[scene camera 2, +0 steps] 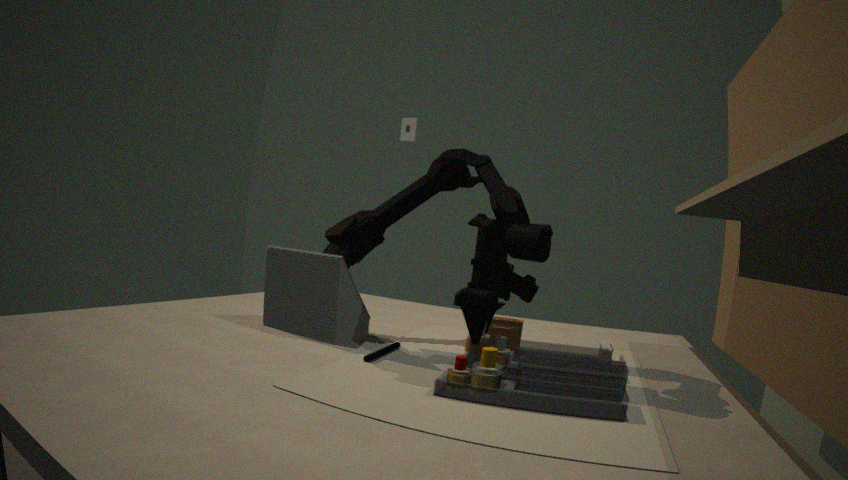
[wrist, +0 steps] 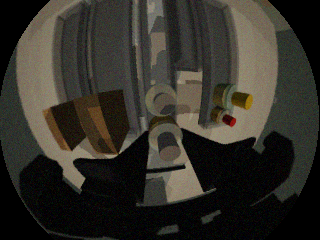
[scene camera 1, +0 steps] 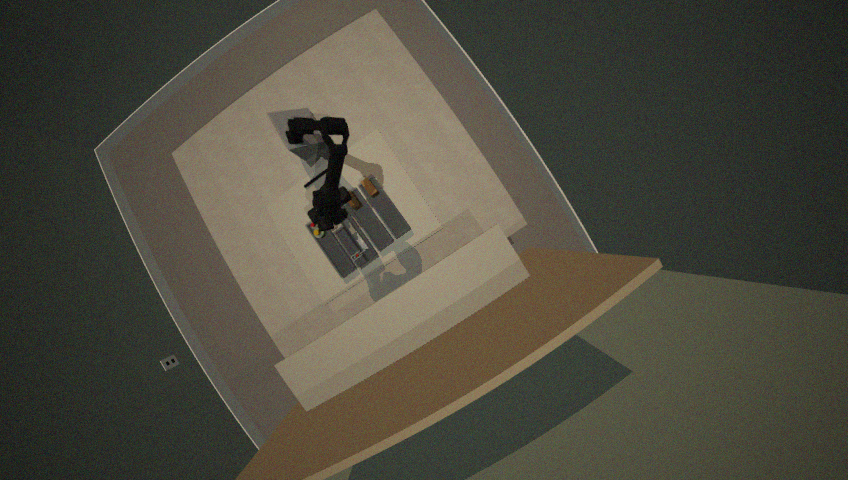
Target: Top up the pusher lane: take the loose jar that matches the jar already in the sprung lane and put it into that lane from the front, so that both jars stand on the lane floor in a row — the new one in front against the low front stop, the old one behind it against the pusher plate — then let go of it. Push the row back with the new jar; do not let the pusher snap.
In view: the gripper (scene camera 2: 477,342), a brown cardboard box (wrist: 103,116), a brown cardboard box (wrist: 63,121) and a shelf (scene camera 1: 487,267).
The gripper is seen too in the wrist view (wrist: 164,132).
